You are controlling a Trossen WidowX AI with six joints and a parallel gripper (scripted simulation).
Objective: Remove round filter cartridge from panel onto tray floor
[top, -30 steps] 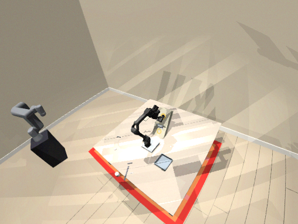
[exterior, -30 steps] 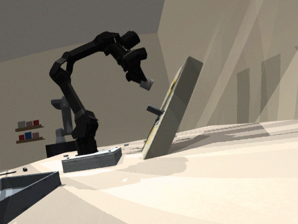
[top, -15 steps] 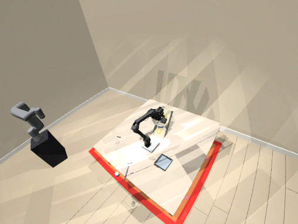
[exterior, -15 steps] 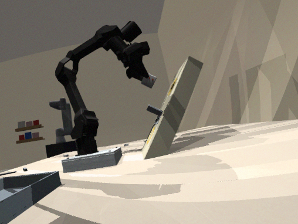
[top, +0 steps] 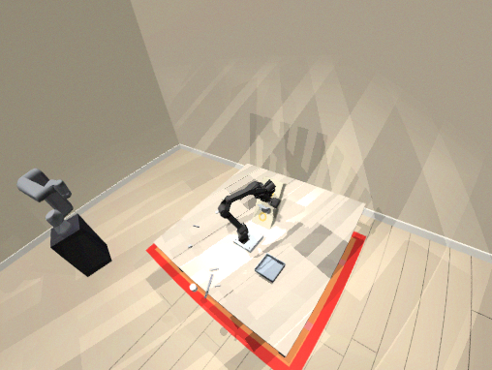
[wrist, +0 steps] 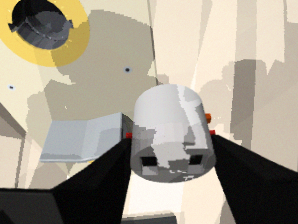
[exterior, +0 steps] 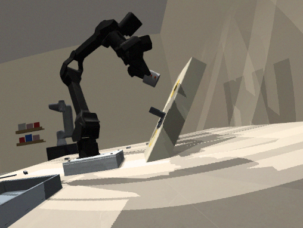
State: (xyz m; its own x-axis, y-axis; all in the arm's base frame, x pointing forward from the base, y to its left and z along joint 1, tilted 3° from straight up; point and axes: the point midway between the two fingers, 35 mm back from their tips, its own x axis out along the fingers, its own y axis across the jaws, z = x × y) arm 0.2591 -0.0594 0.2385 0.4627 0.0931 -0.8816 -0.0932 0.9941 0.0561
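The tray lies 29 cm behind my gripper tip, 24 cm to the right of it and 24 cm below it. Also, from my gripper tip: service panel (5 cm ahead, 10 cm to the left, 10 cm below); then round filter cartridge (right at my gripper tip); then grey ledge (9 cm to the left, 12 cm below).
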